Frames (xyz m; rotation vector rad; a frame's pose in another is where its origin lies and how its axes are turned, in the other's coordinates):
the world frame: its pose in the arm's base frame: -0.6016 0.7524 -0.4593 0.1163 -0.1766 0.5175
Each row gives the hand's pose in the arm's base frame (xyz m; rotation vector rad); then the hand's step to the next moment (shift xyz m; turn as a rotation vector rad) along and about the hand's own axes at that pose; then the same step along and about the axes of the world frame.
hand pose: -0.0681 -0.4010 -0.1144 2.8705 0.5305 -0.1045
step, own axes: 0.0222 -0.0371 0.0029 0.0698 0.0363 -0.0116
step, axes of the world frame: 0.0233 0.0307 -0.0198 0.0662 -0.0441 0.0009
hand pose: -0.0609 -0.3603 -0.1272 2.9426 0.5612 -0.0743
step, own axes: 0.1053 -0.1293 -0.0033 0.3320 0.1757 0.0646
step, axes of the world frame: 0.1143 0.1094 -0.0527 0.2803 -0.2347 -0.1077
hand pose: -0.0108 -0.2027 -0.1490 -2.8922 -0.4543 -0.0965
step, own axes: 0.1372 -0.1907 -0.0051 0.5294 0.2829 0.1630
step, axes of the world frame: 0.1761 0.1552 0.0114 0.4428 -0.3705 -0.2315
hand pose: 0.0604 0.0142 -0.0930 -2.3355 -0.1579 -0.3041
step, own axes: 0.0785 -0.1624 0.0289 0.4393 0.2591 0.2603
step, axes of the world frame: 0.1282 0.1013 0.0817 0.4044 -0.2653 -0.3065
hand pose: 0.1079 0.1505 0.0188 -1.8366 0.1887 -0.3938
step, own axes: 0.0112 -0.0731 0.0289 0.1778 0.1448 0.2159
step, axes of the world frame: 0.0472 0.0344 0.0537 0.2291 -0.0579 -0.2082
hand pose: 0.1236 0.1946 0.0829 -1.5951 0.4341 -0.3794
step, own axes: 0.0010 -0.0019 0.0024 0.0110 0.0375 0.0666
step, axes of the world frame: 0.0030 0.0005 0.0011 0.0505 0.0206 -0.0547
